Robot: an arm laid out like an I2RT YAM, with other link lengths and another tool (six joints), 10 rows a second.
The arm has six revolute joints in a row. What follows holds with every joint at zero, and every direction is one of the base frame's.
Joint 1 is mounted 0.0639 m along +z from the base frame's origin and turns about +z.
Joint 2 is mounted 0.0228 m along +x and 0.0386 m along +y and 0.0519 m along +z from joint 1 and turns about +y.
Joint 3 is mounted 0.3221 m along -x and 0.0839 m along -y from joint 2 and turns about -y.
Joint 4 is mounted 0.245 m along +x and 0.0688 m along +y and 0.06 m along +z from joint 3 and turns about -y.
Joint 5 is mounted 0.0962 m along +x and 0.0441 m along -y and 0.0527 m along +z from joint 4 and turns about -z.
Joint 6 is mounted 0.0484 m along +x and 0.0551 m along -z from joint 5 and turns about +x.
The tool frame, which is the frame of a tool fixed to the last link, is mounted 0.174 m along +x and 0.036 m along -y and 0.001 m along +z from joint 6; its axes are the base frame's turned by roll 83.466, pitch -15.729 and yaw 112.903 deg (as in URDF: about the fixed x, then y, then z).
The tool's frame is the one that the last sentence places.
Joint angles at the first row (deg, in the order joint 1, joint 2, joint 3, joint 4, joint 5, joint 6):
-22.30, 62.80, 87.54, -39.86, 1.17, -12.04
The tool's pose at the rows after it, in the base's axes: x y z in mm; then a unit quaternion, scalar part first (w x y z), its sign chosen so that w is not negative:
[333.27, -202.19, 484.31, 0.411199, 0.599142, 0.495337, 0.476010]
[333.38, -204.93, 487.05, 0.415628, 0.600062, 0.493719, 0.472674]
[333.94, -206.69, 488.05, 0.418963, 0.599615, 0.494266, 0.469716]
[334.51, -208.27, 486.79, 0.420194, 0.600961, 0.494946, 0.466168]
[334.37, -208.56, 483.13, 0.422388, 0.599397, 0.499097, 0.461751]
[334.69, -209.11, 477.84, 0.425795, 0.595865, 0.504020, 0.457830]
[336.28, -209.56, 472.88, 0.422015, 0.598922, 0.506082, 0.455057]
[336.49, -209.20, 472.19, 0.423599, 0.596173, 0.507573, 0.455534]
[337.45, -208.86, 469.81, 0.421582, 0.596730, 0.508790, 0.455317]
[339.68, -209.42, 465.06, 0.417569, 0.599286, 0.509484, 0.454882]
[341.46, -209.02, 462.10, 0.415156, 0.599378, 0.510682, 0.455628]
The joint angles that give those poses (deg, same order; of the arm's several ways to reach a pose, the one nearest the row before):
-22.24, 63.24, 87.61, -39.12, 1.40, -12.30
-22.28, 63.60, 88.15, -39.11, 1.99, -12.48
-22.31, 63.75, 88.14, -38.79, 2.32, -12.83
-22.30, 63.90, 87.99, -38.64, 2.67, -13.09
-22.26, 63.42, 86.63, -37.73, 2.86, -13.83
-22.37, 62.66, 84.37, -35.97, 2.80, -14.74
-22.31, 62.87, 84.03, -36.08, 2.86, -14.85
-22.37, 62.55, 83.26, -35.33, 2.66, -15.11
-22.33, 62.58, 82.97, -35.24, 2.56, -15.14
-22.37, 62.83, 82.55, -35.10, 2.40, -15.03
-22.34, 62.89, 82.07, -34.76, 2.17, -15.01

